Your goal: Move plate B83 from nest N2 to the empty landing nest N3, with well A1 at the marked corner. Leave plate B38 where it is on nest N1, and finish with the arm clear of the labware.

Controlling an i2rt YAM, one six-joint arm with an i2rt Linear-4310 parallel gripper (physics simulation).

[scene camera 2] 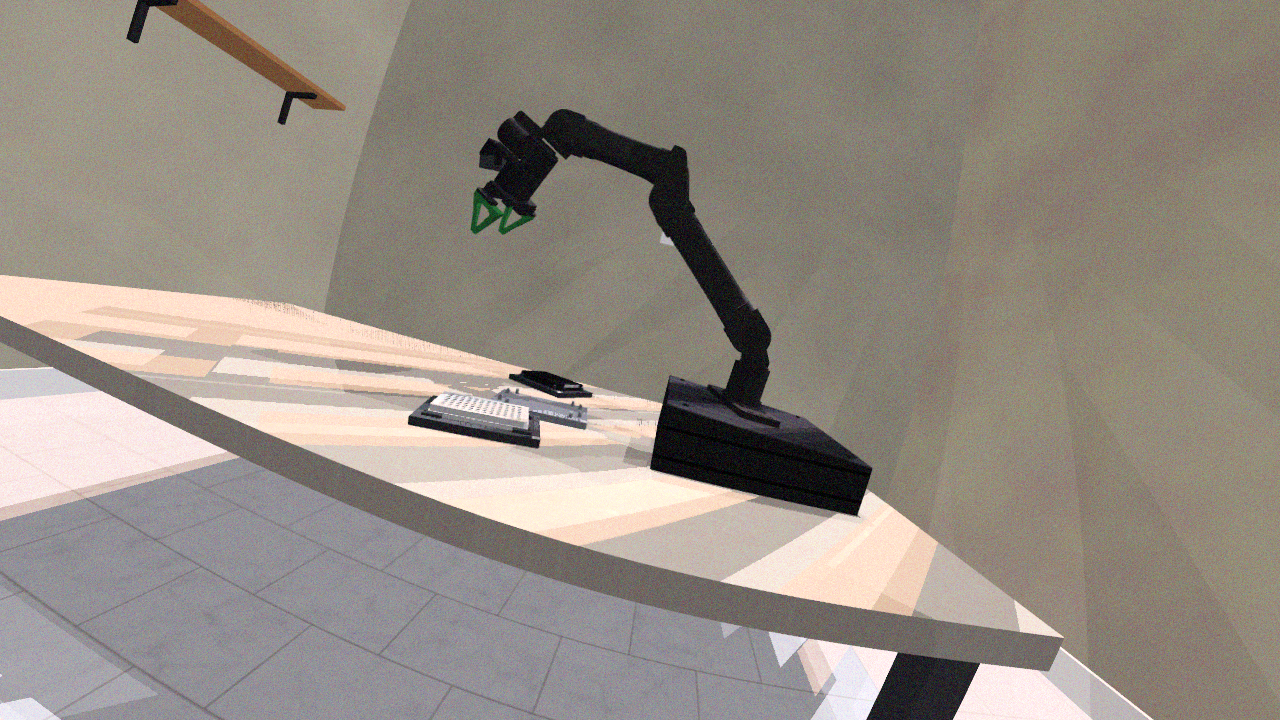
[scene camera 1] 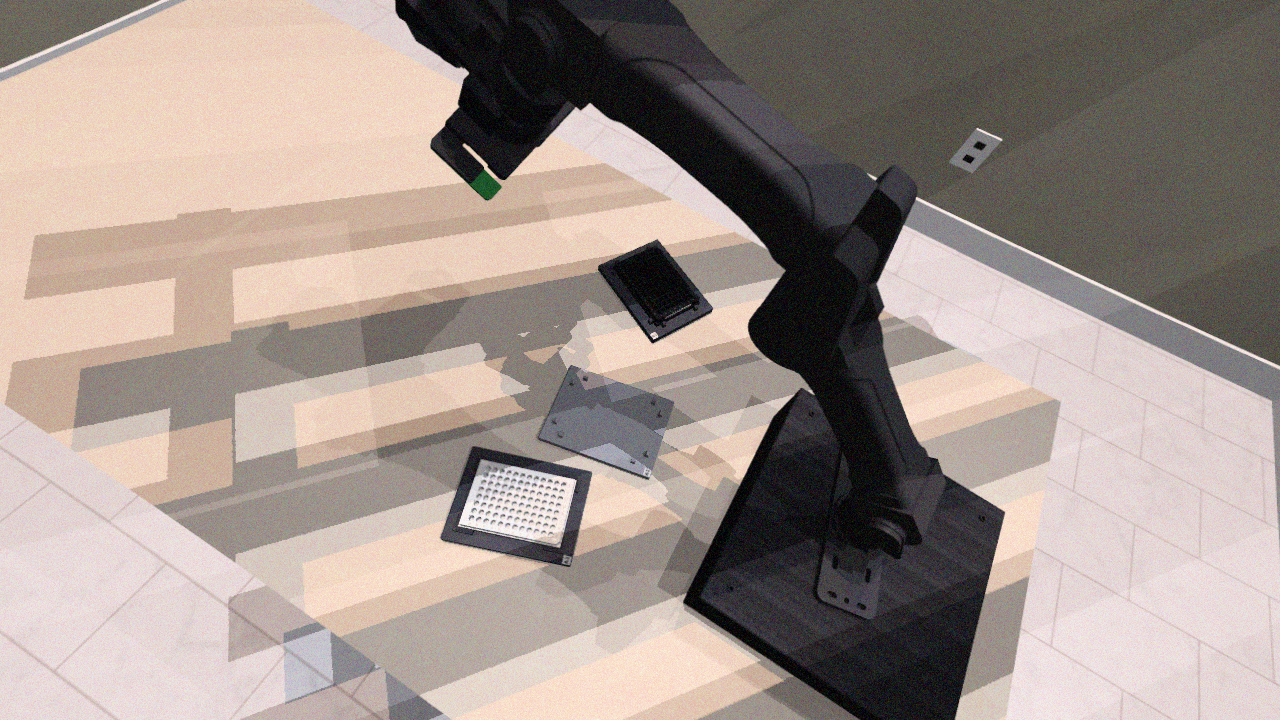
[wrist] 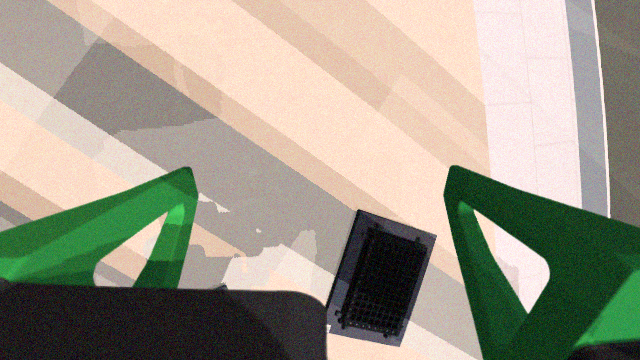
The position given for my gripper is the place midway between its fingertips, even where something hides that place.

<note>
My gripper (scene camera 1: pixel 497 143) is open, holding nothing. I also see a grey nest (scene camera 1: pixel 594 416).
My gripper shows as well in scene camera 2 (scene camera 2: pixel 487 232) and in the wrist view (wrist: pixel 320 180).
</note>
